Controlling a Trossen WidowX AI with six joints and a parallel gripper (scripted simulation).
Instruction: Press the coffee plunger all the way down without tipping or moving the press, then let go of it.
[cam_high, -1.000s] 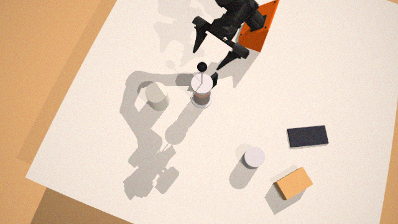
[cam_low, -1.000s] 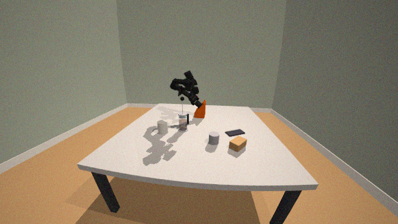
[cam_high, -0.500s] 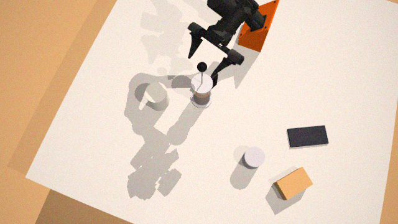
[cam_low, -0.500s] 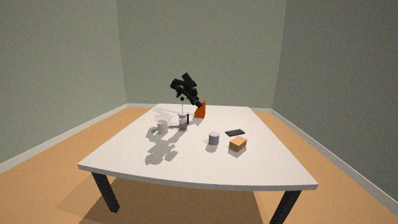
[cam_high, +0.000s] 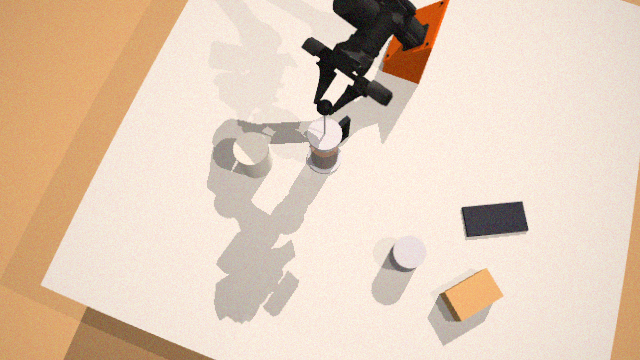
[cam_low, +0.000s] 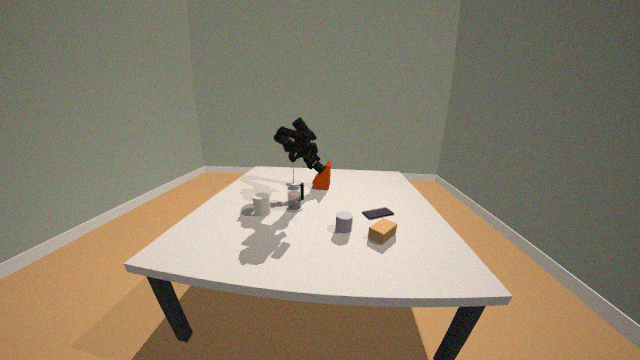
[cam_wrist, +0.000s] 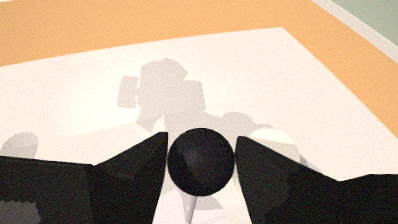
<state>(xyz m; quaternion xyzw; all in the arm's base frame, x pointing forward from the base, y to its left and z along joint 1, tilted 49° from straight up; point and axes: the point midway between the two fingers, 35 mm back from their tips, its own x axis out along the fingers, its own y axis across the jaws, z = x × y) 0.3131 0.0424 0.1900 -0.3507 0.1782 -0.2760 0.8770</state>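
My gripper tip is now 14 cm above the glass coffee press, 2 cm past it and 1 cm to the right of it. From my gripper tip the other things lie so: cream mug: 22 cm below, 15 cm to the right, 6 cm ahead.
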